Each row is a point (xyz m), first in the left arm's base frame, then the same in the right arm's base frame.
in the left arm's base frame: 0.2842 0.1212 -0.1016
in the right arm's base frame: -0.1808 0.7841 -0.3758
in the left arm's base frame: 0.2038 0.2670 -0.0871
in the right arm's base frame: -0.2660 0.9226 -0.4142
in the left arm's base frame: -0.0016 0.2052 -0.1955
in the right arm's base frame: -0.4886 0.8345 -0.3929
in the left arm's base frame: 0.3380 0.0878 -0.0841
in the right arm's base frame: -0.1211 0.7597 -0.3633
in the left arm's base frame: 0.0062 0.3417 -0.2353
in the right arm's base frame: -0.5097 0.9270 -0.4991
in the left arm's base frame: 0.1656 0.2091 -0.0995
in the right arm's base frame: -0.2998 0.8714 -0.3795
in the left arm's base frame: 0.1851 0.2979 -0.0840
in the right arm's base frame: -0.2856 0.9521 -0.4218
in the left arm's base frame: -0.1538 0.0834 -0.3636
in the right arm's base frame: -0.6762 0.6585 -0.4041
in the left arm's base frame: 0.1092 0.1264 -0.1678
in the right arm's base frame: -0.3674 0.7715 -0.3683
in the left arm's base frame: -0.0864 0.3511 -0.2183
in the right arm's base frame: -0.5910 0.9537 -0.4586
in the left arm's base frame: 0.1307 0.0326 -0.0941
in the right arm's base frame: -0.3117 0.7298 -0.2690
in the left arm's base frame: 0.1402 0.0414 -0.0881
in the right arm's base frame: -0.3017 0.7394 -0.2724
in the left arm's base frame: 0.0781 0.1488 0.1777
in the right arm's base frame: -0.2779 0.9778 -0.1033
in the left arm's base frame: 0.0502 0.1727 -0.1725
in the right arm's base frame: -0.4289 0.8140 -0.3760
